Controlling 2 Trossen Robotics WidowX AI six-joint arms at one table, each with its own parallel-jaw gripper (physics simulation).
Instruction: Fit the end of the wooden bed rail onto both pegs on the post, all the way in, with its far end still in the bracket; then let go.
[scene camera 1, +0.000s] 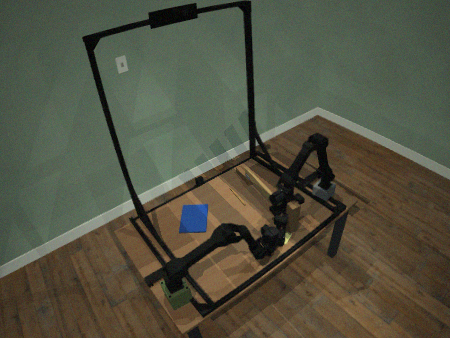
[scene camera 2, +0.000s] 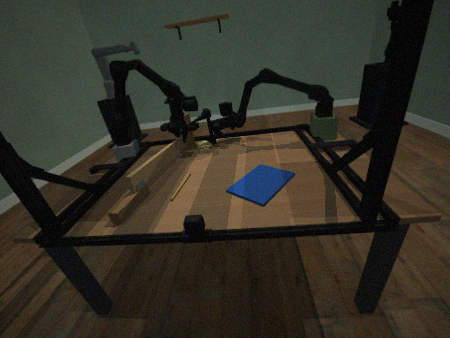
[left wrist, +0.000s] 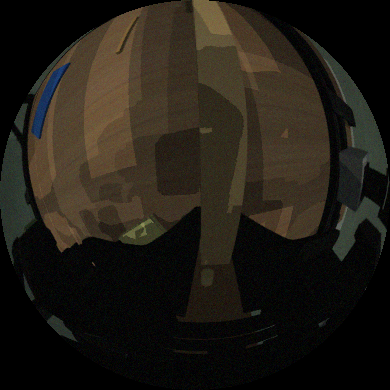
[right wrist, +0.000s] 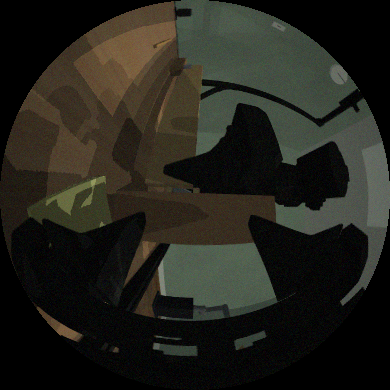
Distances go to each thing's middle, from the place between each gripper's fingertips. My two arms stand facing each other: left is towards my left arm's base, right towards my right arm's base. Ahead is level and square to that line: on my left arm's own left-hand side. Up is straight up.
Scene:
Right now my right hand is 40 mm to the right of the post with two pegs (left wrist: 206, 277). From my right hand the other things lie so: blue mat (scene camera 2: 260, 185): 410 mm behind, 300 mm to the right, 90 mm below; wooden bed rail (scene camera 2: 147, 170): 250 mm behind, 100 mm to the left, 30 mm below; upright wooden post (right wrist: 193, 218): 10 mm ahead, 40 mm to the left.
The post with two pegs is 5 cm ahead of my left hand, 4 cm above it and 2 cm to the right of it. Round my left hand: blue mat 36 cm to the right, 36 cm behind, 5 cm below; wooden bed rail 20 cm behind, 4 cm to the left, 1 cm above; upright wooden post 6 cm ahead, 4 cm above, 2 cm to the right.

